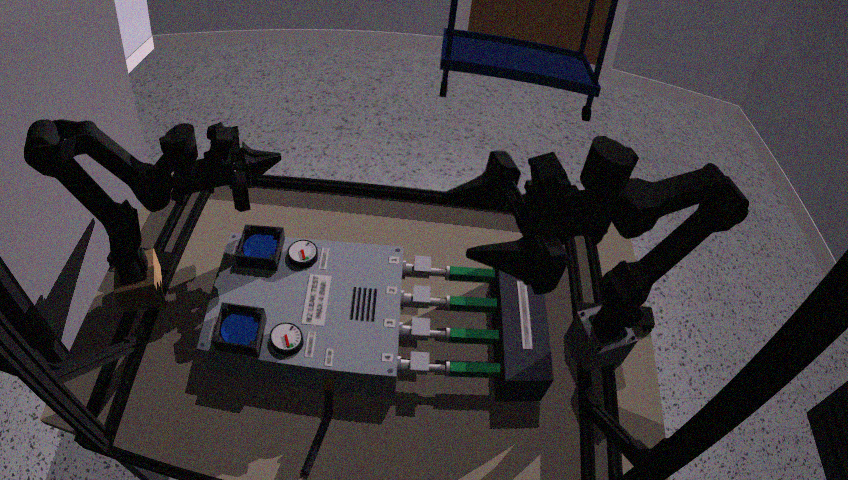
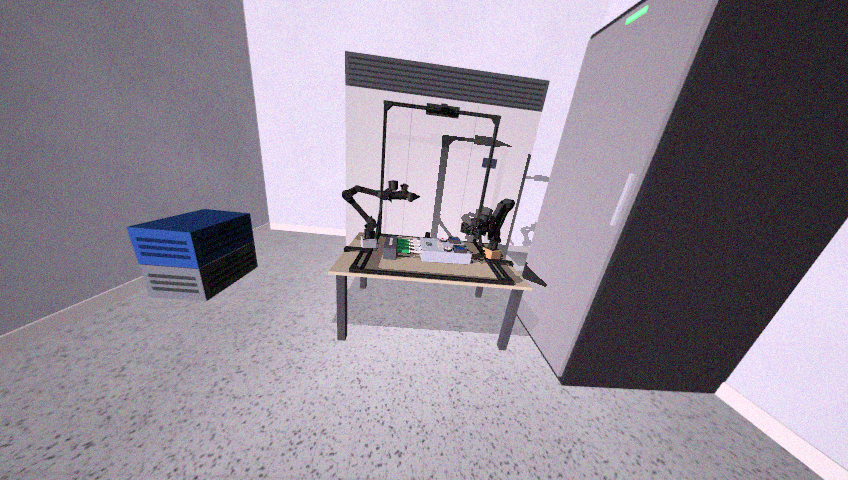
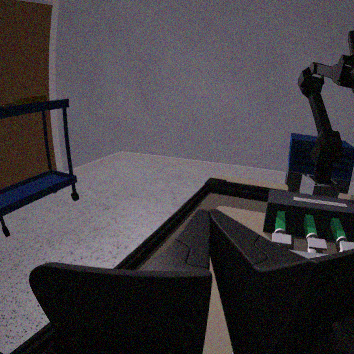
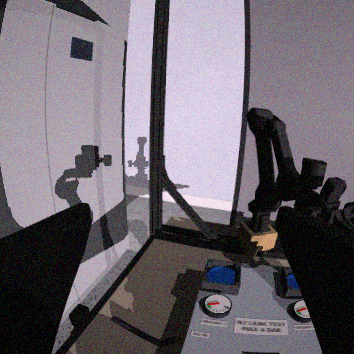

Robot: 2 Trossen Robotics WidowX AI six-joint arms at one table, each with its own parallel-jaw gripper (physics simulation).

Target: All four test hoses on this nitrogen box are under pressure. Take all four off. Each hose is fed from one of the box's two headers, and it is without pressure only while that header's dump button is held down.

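Pixels of known places: left gripper, fingertip midpoint: [image 1: 281,156] [image 2: 460,231] [image 3: 206,218]; right gripper, fingertip midpoint: [image 1: 454,223] [image 2: 418,195] [image 4: 186,216]; left arm's base, origin of the base link: [image 1: 133,270] [image 2: 492,248] [image 4: 258,226]; right arm's base, origin of the base link: [image 1: 608,326] [image 2: 368,237] [image 3: 320,179].
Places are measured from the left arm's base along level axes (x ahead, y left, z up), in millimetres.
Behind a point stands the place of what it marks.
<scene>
The grey nitrogen box [image 1: 341,267] @[x 430, y -107, z -4 mm] [image 2: 445,256] @[x 402, y -27, z -35 mm] [image 4: 256,305] @[x 311, y -151, z -4 mm] lies on the table. It has two blue dump buttons, a far one [image 1: 260,246] @[x 289, y -28, z 12 mm] [image 4: 220,274] @[x 211, y -205, z 12 mm] and a near one [image 1: 239,330] @[x 215, y -206, z 12 mm] [image 4: 293,281] @[x 282, y -41, z 12 mm], each with a gauge [image 1: 302,252] @[x 367, y -66, z 12 mm] [image 1: 286,338] @[x 294, y -242, z 12 mm] beside it. Four green hoses [image 1: 472,272] @[x 659, y -176, z -19 mm] [image 1: 473,302] @[x 632, y -240, z -19 mm] [image 1: 474,334] @[x 605, y -304, z -19 mm] [image 1: 474,368] @[x 577, y -369, z -19 mm] [image 3: 280,220] @[x 655, y -170, z -19 mm] run from the box's ports into a dark block [image 1: 524,329] @[x 686, y -335, z -3 mm] [image 3: 309,204] @[x 691, y -263, z -4 mm]. My left gripper [image 1: 272,157] @[x 355, y 29, z 167 mm] [image 2: 466,224] @[x 355, y 29, z 167 mm] [image 3: 206,218] @[x 355, y 29, z 167 mm] is shut and empty, up behind the far button. My right gripper [image 1: 456,222] @[x 494, y -357, z 326 mm] [image 2: 414,196] @[x 494, y -357, z 326 mm] [image 4: 186,216] @[x 494, y -357, z 326 mm] is open and empty above the hose ends.
A black frame rail [image 1: 351,188] @[x 527, y 161, z -66 mm] runs round the table top, with gantry posts [image 2: 384,167] @[x 663, y -684, z 486 mm] at the back. A blue cart [image 1: 517,62] [image 3: 35,182] stands on the floor beyond the table. A blue crate [image 2: 213,248] and a tall grey cabinet [image 2: 603,190] flank the table.
</scene>
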